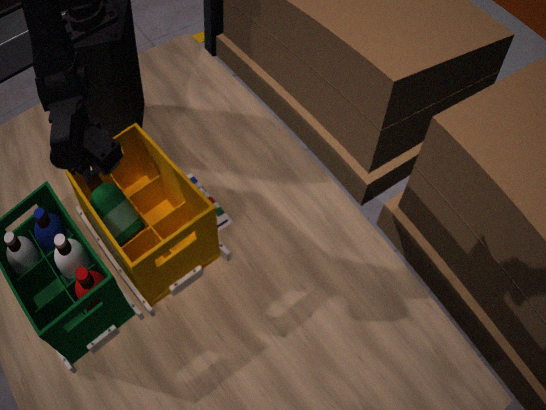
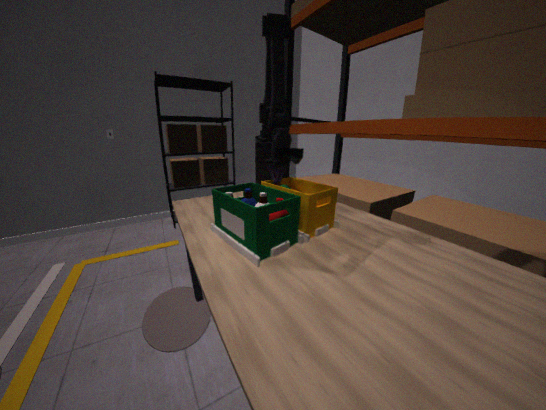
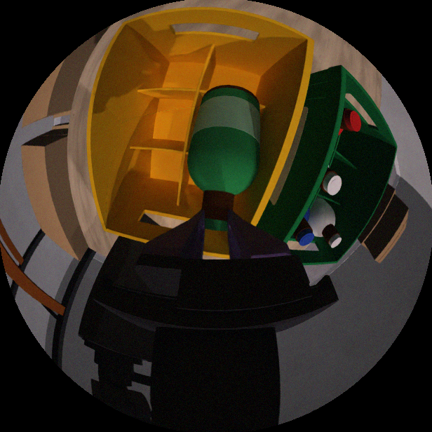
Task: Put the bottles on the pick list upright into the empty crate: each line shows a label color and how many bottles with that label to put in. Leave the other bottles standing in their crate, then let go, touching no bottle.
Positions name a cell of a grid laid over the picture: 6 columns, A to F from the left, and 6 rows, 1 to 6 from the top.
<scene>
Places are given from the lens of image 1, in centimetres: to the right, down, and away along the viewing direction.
blue bottle (image 1: A4): -45, 4, 84
green bottle (image 1: B3): -30, -1, 84
</scene>
